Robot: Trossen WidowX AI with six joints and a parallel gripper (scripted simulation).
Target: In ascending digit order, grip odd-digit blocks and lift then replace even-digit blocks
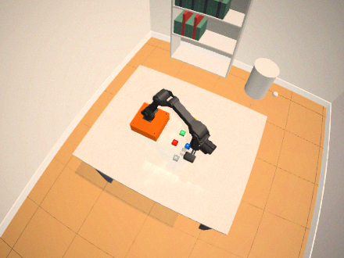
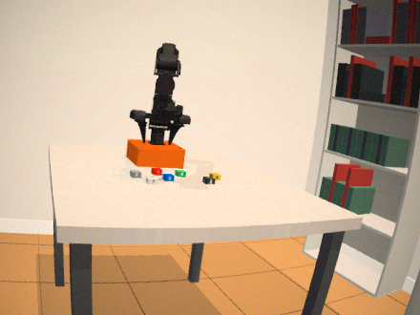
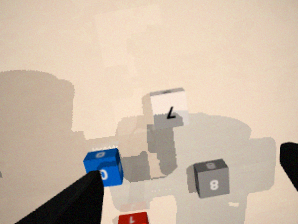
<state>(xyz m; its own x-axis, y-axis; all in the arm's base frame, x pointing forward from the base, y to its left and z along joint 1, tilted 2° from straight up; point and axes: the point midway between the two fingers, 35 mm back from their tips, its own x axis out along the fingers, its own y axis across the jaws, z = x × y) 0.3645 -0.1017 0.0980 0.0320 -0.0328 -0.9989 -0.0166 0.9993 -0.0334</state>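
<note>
Now: the blue block 120 mm below my gripper tip, 70 mm to the left of it and 60 mm behind it. Also, from my gripper tip: grey block 120 mm below, 90 mm behind, 40 mm to the right; then green block 140 mm to the left, 130 mm behind, 120 mm below; then red block 140 mm behind, 120 mm below, 50 mm to the left.
</note>
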